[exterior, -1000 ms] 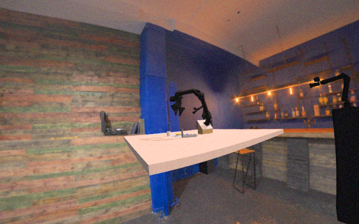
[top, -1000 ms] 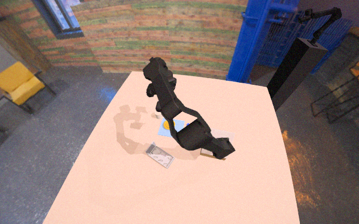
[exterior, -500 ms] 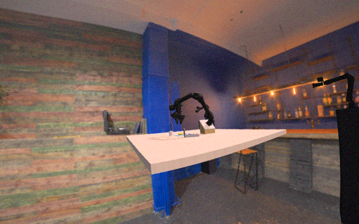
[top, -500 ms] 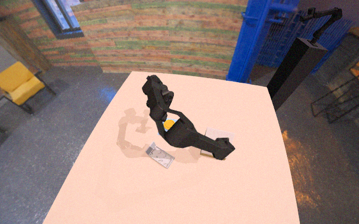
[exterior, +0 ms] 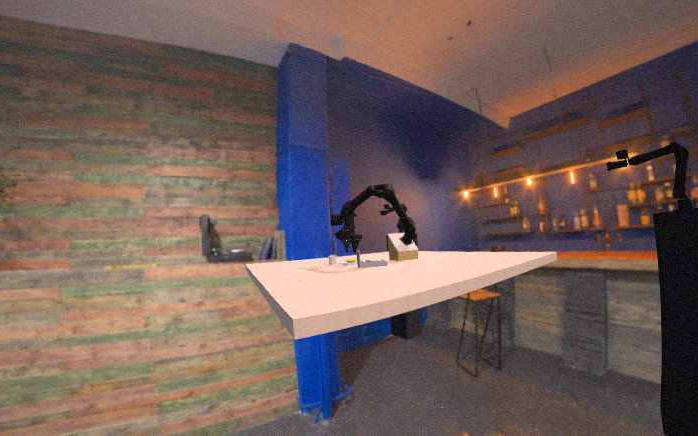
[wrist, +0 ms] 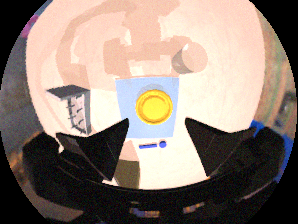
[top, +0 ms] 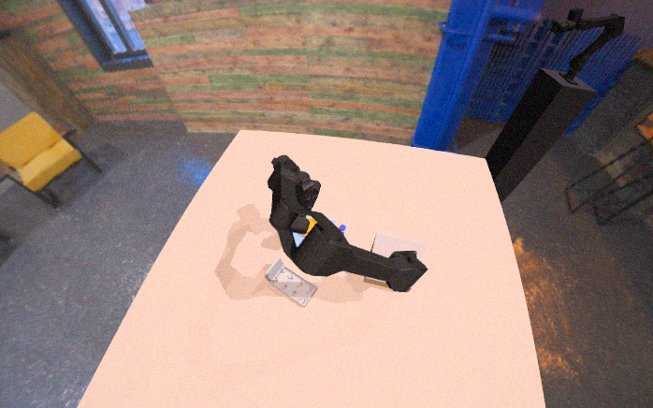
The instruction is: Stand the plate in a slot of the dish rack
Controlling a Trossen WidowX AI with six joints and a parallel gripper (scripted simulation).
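Now: the yellow plate 50 mm below my gripper tip. The rest, counted from my gripper tip: light blue mat: 10 mm behind, 20 mm to the left, 60 mm below; then small cup: 80 mm ahead, 70 mm to the right, 40 mm below; then blue utensil: 120 mm behind, 10 mm to the left, 60 mm below.
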